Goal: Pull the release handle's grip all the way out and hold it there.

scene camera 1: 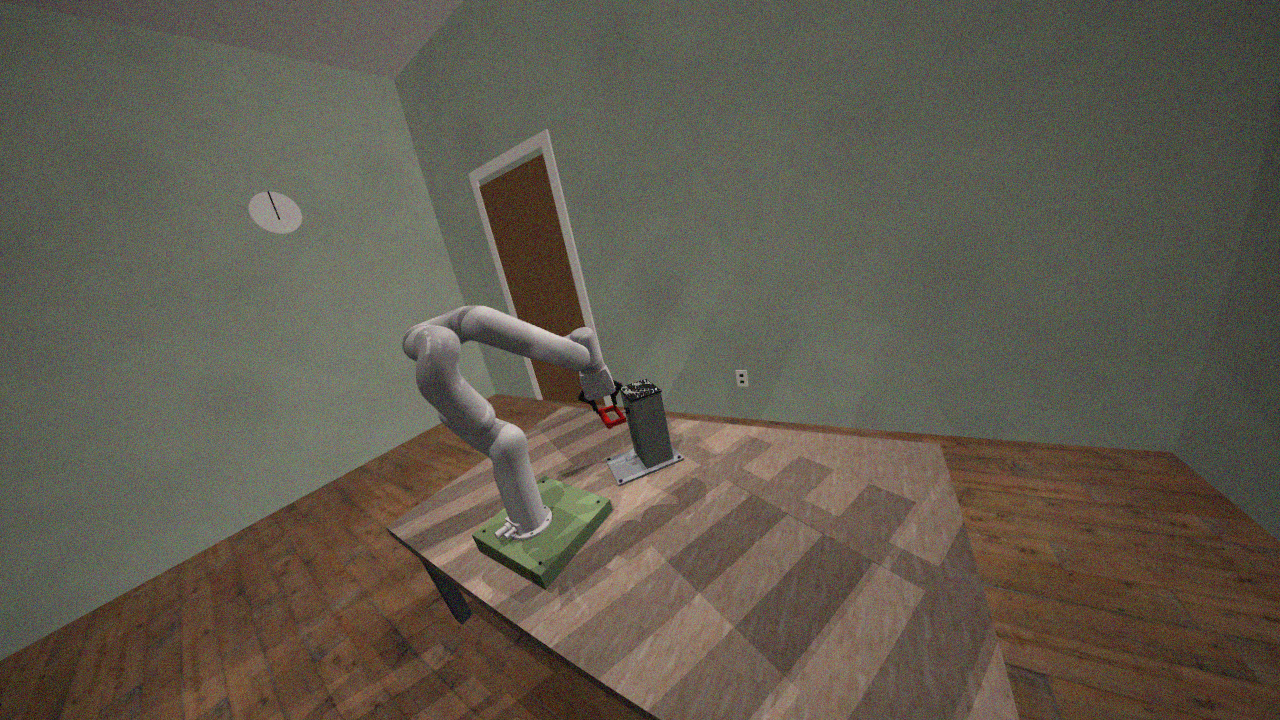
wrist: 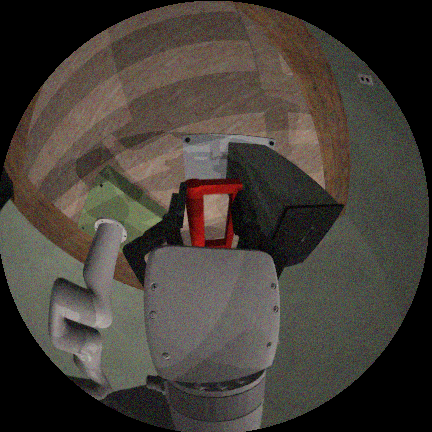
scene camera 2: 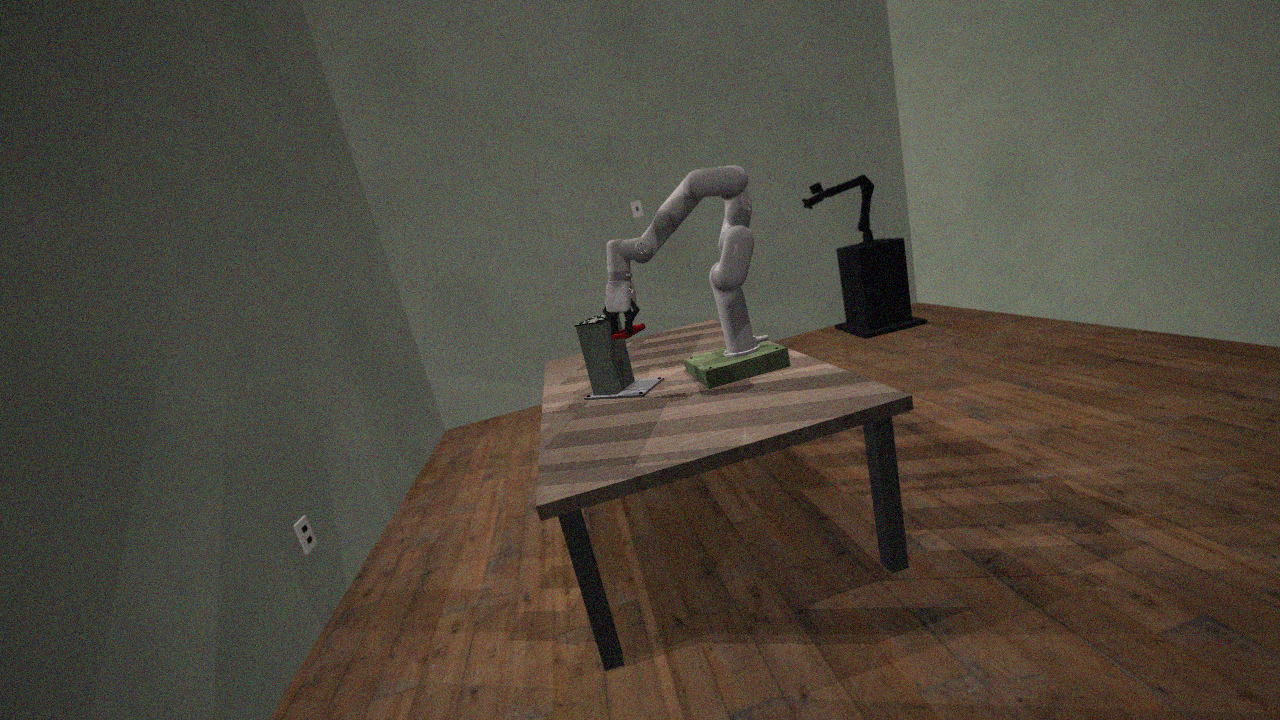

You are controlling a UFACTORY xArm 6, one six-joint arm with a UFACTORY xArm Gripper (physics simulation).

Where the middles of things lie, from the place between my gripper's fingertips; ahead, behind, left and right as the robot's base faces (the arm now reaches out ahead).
I see the grey base plate (scene camera 1: 626, 467) 210 mm below my hand, 80 mm to the right of it and 40 mm ahead of it.
